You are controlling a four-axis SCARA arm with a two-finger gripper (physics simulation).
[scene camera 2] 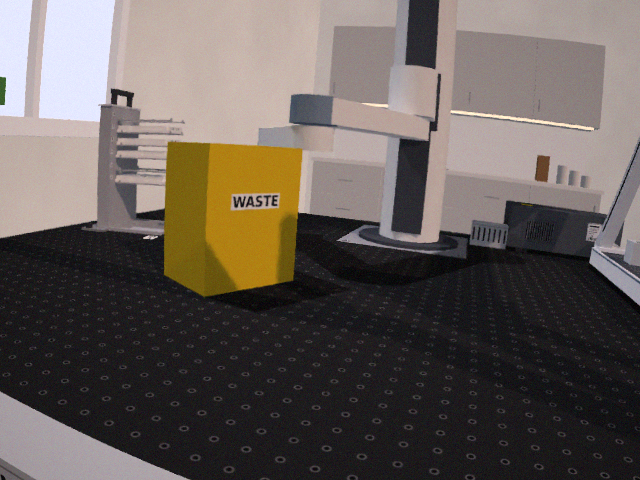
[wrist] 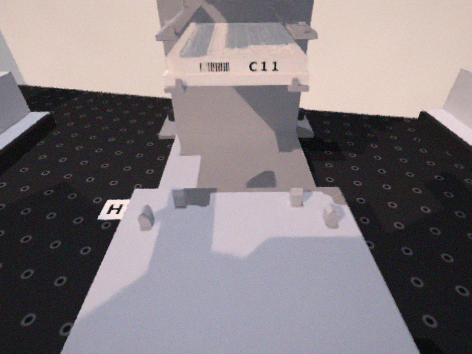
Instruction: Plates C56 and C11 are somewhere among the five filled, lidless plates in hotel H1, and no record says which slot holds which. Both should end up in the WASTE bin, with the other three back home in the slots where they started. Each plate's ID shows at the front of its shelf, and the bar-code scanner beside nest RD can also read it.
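Frame: origin at the arm's base, x left, y down, z back, level; metres.
Seen in the pictures: gripper, fingertip midpoint: (wrist: 235, 98); arm's base, origin of the base link: (scene camera 2: 408, 244).
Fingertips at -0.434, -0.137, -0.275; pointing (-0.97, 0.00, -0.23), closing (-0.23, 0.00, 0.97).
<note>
Offsets run from my fingertips to a thing's top centre, as dx, dy, dz. "*": to the spot under its first point.
Hotel H1 (scene camera 2: 107, 165) stands at the left in the scene view, with several plates on its shelves. In the wrist view, plate C11 {-0.125, +0.003, -0.029} (wrist: 235, 67) lies level on a shelf at the top middle, its ID and bar code facing me. The shelf brackets {* -0.067, -0.013, +0.020} (wrist: 302, 30) just above it hold no plate. My gripper (wrist: 235, 98) is open and empty; its fingers show at the left and right edges of the wrist view, in front of the hotel. The scene view hides the gripper behind the yellow WASTE bin {+0.234, -0.076, -0.274} (scene camera 2: 253, 232). The bin's inside and plate C56's ID do not show.
A pale flat platform {+0.053, +0.054, +0.013} (wrist: 240, 295) with small pegs lies low in front of the hotel, beside a partly hidden label {* -0.046, +0.124, -0.117} (wrist: 114, 209) with an H. The arm's column (scene camera 2: 410, 191) stands right of the bin. A dark box-like unit {* +0.804, +0.050, +0.308} (scene camera 2: 555, 227) stands at the back right.
</note>
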